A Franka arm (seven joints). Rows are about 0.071 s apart.
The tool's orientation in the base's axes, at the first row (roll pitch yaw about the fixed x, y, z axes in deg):
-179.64, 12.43, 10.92
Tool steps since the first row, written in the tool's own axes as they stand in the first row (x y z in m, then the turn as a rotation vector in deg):
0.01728, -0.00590, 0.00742, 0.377, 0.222, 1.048
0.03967, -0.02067, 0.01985, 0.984, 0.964, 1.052
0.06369, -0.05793, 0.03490, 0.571, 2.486, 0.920
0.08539, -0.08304, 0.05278, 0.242, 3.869, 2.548
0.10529, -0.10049, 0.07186, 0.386, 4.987, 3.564
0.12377, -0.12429, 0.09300, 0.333, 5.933, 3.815
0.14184, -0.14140, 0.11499, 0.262, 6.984, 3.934
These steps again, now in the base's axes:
0.01388, 0.00873, -0.01093, 0.181, -0.185, -1.106
0.02993, 0.02695, -0.02780, 0.901, -0.801, -1.245
0.04276, 0.06747, -0.04743, 0.820, -2.368, -1.037
0.05504, 0.09553, -0.06941, 0.418, -3.843, -2.564
0.06678, 0.11569, -0.09222, 0.551, -4.950, -3.594
0.07553, 0.14175, -0.11670, 0.625, -5.897, -3.834
0.08497, 0.16113, -0.14196, 0.729, -6.947, -3.941

